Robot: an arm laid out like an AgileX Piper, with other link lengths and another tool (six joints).
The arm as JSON. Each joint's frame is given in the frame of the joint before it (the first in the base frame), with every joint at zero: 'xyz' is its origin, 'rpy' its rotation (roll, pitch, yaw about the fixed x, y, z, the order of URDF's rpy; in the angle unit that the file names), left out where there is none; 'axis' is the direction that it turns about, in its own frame. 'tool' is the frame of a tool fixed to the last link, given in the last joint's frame.
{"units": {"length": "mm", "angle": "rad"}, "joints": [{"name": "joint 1", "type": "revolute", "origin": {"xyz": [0.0, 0.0, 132.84]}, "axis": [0.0, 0.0, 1.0]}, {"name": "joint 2", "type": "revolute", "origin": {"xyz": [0.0, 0.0, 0.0], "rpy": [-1.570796, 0.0, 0.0]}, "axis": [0.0, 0.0, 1.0]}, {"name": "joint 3", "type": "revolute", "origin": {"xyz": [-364.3, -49.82, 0.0]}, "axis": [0.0, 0.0, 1.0]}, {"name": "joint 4", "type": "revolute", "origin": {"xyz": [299.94, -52.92, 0.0], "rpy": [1.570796, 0.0, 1.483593]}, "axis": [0.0, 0.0, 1.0]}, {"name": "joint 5", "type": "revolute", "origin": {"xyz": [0.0, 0.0, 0.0], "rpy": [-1.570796, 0.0, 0.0]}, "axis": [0.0, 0.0, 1.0]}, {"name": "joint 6", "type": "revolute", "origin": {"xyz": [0.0, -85.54, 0.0], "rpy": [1.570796, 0.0, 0.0]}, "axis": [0.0, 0.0, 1.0]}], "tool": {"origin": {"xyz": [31.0, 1.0, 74.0], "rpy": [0.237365, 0.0, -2.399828]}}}
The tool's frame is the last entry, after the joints.
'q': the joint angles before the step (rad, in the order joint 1, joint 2, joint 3, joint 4, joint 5, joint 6). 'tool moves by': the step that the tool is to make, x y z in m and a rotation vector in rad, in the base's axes. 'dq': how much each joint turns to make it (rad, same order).
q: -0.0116 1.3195 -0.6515 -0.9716 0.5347 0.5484
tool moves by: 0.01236 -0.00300 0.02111 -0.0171 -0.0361 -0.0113
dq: 0.0000 0.0000 -0.0639 0.0117 0.0308 -0.0235
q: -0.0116 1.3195 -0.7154 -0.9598 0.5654 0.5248
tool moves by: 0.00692 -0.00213 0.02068 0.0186 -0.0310 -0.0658
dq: 0.0000 0.0000 -0.0716 0.0521 0.0641 -0.0059
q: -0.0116 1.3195 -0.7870 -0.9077 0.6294 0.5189
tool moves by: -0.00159 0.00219 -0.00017 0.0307 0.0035 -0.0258
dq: 0.0000 0.0000 -0.0088 0.0433 0.0159 -0.0057
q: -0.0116 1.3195 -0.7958 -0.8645 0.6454 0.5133
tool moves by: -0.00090 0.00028 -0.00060 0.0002 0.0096 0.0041
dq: 0.0000 0.0000 0.0000 0.0113 0.0035 -0.0162
